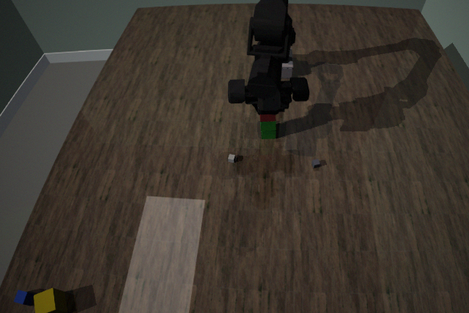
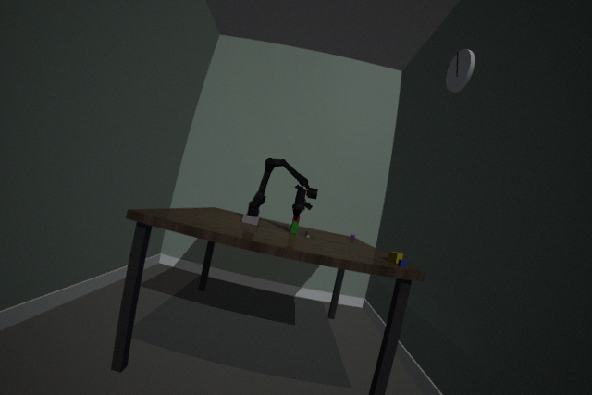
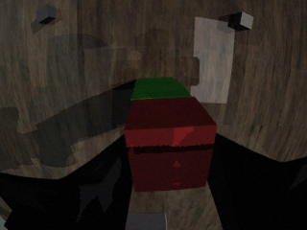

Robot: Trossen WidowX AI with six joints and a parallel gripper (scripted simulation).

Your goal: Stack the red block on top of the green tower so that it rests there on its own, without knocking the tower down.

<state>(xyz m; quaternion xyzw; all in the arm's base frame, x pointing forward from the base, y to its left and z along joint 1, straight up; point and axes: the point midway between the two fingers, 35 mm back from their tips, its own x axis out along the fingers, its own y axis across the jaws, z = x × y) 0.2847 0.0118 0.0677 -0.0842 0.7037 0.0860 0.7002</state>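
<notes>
My gripper tip is now 1 cm below the red block. The rest, counted from my gripper tip: small white cube (11 cm ahead, 7 cm to the right, 8 cm below); small grey cube (8 cm ahead, 14 cm to the left, 8 cm below); yellow block (56 cm ahead, 36 cm to the right, 6 cm below).
</notes>
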